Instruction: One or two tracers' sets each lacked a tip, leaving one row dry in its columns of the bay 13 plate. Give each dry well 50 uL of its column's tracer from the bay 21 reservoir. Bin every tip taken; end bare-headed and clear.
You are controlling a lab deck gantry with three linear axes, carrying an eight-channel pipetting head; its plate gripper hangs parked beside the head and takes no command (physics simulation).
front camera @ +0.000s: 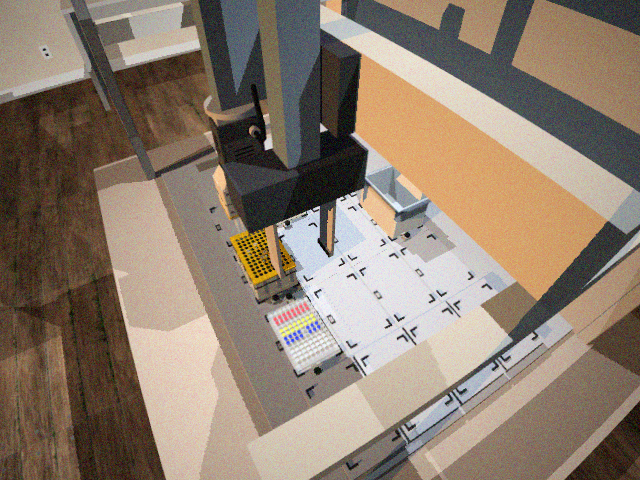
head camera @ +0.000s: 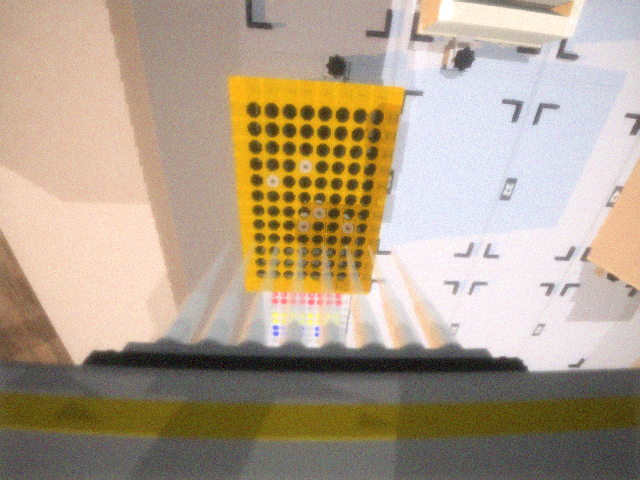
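Observation:
The pipetting head [head camera: 305, 361] carries a row of long, pale, translucent tips [head camera: 302, 304] above the tip rack's near end. In the front view the gantry hides most of it. The plate gripper [front camera: 303, 264] hangs parked, its two paddles wide apart and empty. The yellow tip rack [front camera: 249, 268] [head camera: 316, 90] shows mostly dark empty holes and several scattered single tips. The white bay 13 plate [front camera: 315, 353] has red, yellow and blue columns; a pale gap splits the blue wells. A cream box [head camera: 491, 23], likely the bay 21 reservoir, stands at the upper right; its contents are hidden.
The open tip bin [front camera: 377, 207] stands at the deck's back right, near the orange panel [front camera: 444, 175]. Black bay markings cover the white deck [front camera: 356, 310]. A dark slanted frame post [front camera: 568, 268] stands at the right. Small dark knobs [head camera: 337, 66] [head camera: 462, 58] stand beyond the rack and near the cream box.

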